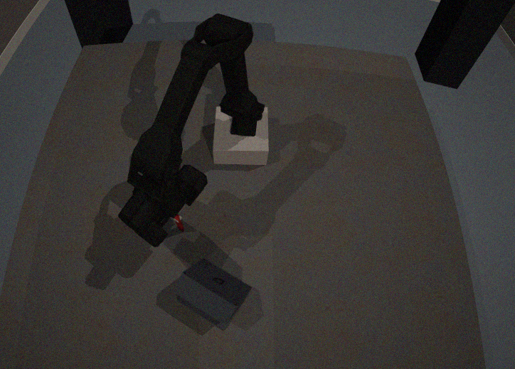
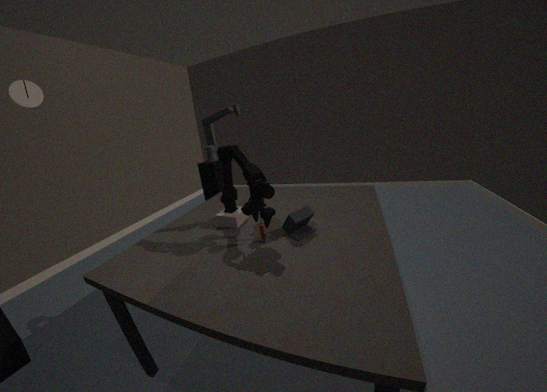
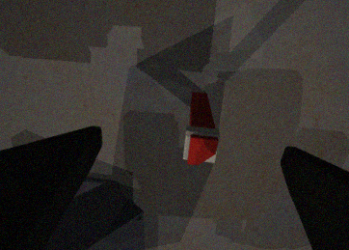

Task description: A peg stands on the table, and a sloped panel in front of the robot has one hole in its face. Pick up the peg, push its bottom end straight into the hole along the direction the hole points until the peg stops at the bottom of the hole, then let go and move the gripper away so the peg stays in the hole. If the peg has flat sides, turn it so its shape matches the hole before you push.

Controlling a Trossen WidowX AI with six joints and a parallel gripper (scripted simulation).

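Right now the red peg is 20 mm below my gripper tip. The rest, counted from my gripper tip: sloped panel: 150 mm ahead, 100 mm to the left, 10 mm below.
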